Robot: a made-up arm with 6 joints.
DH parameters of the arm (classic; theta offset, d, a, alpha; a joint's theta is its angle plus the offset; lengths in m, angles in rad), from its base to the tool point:
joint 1: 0 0.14 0 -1.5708
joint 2: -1.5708 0 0.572 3.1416
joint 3: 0 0 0 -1.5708
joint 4: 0 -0.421 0 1.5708
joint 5: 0 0.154 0 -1.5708
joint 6: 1.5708 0 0 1.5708
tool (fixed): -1.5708 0 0 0
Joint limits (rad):
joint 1: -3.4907..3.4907
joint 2: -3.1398..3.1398
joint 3: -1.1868..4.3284
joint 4: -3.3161..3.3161
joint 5: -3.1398..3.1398
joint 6: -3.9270..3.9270
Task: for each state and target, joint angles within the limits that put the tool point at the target. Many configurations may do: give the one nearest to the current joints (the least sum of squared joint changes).
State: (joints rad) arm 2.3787 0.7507 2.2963 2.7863 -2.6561 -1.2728
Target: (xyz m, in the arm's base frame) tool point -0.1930 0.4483 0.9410
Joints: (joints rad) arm 1.6841 0.8509 2.1887 2.7292 -2.6561 -1.2728
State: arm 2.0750 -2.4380 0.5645 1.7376 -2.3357 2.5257
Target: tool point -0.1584 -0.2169 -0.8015
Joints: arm 1.2460 -3.1139 0.7205 2.1239 -2.3357 2.5257
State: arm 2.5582 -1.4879 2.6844 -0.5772 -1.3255 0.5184
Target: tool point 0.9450 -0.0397 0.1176
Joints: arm 2.9645 -1.2846 2.5019 -0.5969 -1.3255 0.5184
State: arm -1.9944 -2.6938 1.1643 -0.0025 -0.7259 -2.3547
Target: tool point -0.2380 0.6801 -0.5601
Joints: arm -1.4458 -2.3869 1.4240 0.1847 -0.7259 -2.3547
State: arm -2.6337 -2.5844 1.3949 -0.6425 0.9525 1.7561
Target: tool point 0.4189 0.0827 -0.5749
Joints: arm -3.1618 -3.1378 0.6221 -0.9376 0.9525 1.7561
